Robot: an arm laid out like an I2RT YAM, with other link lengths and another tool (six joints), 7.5 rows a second.
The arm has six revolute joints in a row. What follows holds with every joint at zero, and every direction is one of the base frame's.
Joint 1 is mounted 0.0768 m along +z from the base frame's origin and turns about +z.
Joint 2 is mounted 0.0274 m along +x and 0.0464 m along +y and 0.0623 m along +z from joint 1 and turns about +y.
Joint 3 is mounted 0.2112 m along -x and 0.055 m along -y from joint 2 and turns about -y.
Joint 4 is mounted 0.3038 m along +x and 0.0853 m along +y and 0.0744 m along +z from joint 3 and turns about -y.
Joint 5 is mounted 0.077 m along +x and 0.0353 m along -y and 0.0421 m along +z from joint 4 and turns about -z.
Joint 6 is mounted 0.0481 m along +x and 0.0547 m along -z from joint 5 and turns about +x.
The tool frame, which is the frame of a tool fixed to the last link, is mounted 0.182 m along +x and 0.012 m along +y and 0.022 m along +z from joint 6; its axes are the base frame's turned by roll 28.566, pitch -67.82 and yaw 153.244 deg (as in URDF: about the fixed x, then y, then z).
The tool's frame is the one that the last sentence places.
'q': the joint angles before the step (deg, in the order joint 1, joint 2, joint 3, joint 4, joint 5, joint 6). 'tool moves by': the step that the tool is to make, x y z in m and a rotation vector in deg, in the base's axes. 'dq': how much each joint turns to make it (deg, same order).
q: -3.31, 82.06, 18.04, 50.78, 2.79, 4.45
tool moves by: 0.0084, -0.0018, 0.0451, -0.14, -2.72, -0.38
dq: 0.04, -8.97, 0.90, -7.15, 0.41, 0.10
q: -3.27, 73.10, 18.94, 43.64, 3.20, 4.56
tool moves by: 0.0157, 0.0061, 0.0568, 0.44, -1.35, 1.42
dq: 0.22, -7.31, 5.78, -11.78, -1.27, 0.30
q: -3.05, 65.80, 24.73, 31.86, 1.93, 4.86
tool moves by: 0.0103, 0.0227, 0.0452, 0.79, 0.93, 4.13
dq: 1.21, -3.23, 7.72, -11.91, -3.01, 0.25
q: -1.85, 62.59, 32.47, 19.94, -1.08, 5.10
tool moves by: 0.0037, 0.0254, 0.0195, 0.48, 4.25, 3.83
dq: 1.85, 0.25, 8.01, -12.02, -2.02, -0.02
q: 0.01, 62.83, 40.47, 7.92, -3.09, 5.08
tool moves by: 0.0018, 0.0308, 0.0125, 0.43, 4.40, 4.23
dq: 2.48, 2.72, 8.35, -10.02, -1.83, 0.00
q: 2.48, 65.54, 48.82, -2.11, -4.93, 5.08
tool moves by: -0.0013, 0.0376, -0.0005, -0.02, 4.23, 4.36
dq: 3.59, 3.93, 6.69, -6.98, -0.83, 0.00
